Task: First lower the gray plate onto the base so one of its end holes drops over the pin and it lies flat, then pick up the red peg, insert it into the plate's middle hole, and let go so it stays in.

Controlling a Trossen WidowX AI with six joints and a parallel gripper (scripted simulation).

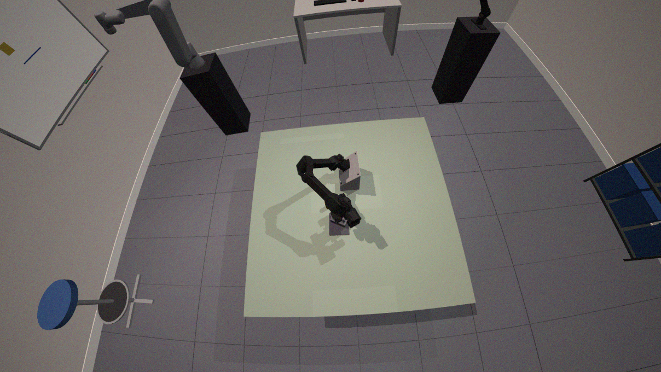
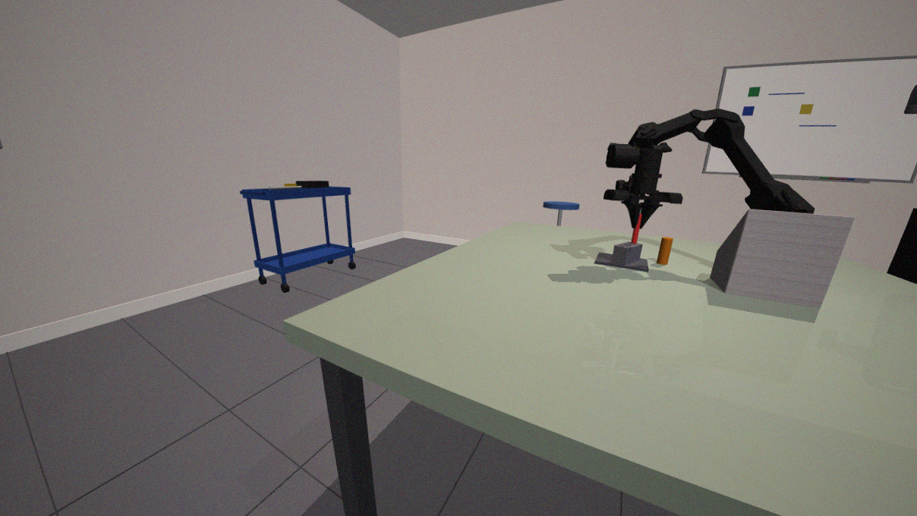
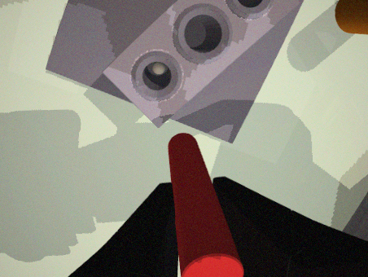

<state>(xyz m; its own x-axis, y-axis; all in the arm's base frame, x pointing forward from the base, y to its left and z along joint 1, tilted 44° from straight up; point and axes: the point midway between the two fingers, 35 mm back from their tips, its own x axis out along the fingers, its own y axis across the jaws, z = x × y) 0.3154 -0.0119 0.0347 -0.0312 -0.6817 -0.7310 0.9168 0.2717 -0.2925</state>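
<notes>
Now: the gray plate 1 cm ahead of my gripper tip, 5 cm to the right of it and 7 cm below it. The rest, counted from my gripper tip: gray base 2 cm ahead, 4 cm to the right, 11 cm below; orange peg 10 cm behind, 11 cm to the right, 8 cm below; red peg right at my gripper tip.
</notes>
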